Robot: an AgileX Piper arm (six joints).
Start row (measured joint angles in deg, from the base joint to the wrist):
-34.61, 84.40, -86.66, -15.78, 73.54, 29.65
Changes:
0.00, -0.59, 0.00, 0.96, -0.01, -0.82
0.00, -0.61, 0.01, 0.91, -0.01, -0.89
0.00, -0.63, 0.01, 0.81, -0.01, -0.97
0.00, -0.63, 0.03, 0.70, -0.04, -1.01
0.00, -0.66, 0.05, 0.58, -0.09, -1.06
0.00, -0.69, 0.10, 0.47, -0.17, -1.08
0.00, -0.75, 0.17, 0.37, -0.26, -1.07
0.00, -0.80, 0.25, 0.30, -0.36, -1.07
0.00, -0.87, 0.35, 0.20, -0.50, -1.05
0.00, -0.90, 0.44, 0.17, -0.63, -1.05
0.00, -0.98, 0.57, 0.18, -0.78, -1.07
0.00, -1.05, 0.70, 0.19, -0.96, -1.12
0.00, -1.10, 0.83, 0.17, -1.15, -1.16
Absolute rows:
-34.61, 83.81, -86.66, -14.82, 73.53, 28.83
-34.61, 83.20, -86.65, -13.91, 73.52, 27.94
-34.61, 82.57, -86.64, -13.10, 73.51, 26.97
-34.61, 81.94, -86.61, -12.40, 73.47, 25.96
-34.61, 81.28, -86.56, -11.82, 73.38, 24.90
-34.61, 80.59, -86.46, -11.35, 73.21, 23.82
-34.61, 79.84, -86.29, -10.98, 72.95, 22.75
-34.61, 79.04, -86.04, -10.68, 72.59, 21.68
-34.61, 78.17, -85.69, -10.48, 72.09, 20.63
-34.61, 77.27, -85.25, -10.31, 71.46, 19.58
-34.61, 76.29, -84.68, -10.13, 70.68, 18.51
-34.61, 75.24, -83.98, -9.94, 69.72, 17.39
-34.61, 74.14, -83.15, -9.77, 68.57, 16.23

